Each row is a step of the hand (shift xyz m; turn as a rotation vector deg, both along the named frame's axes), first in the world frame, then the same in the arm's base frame.
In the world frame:
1: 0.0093 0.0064 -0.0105 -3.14 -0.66 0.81
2: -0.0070 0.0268 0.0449 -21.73 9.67 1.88
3: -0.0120 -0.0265 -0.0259 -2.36 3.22 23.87
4: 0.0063 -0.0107 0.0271 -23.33 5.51 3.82
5: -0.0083 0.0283 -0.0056 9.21 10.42 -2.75
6: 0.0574 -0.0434 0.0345 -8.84 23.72 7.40
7: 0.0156 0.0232 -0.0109 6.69 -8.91 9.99
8: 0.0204 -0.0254 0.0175 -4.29 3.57 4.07
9: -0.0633 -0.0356 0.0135 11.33 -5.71 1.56
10: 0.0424 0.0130 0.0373 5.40 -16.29 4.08
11: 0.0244 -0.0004 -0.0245 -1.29 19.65 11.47
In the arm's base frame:
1: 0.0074 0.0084 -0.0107 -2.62 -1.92 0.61
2: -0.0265 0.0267 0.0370 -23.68 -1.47 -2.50
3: 0.0061 -0.0325 -0.0205 -8.05 5.25 22.21
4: 0.0051 -0.0023 0.0293 -23.63 -5.55 0.13
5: -0.0186 0.0199 -0.0125 4.03 12.98 -4.03
6: 0.0629 -0.0058 0.0488 -19.59 17.62 1.07
7: 0.0056 0.0259 -0.0141 7.88 -3.15 12.33
8: 0.0257 -0.0100 0.0246 -6.11 1.71 2.73
9: -0.0425 -0.0586 0.0145 12.16 0.56 3.92
10: 0.0244 0.0367 0.0376 11.11 -11.06 8.09
11: 0.0263 0.0074 -0.0212 -11.95 18.22 6.68

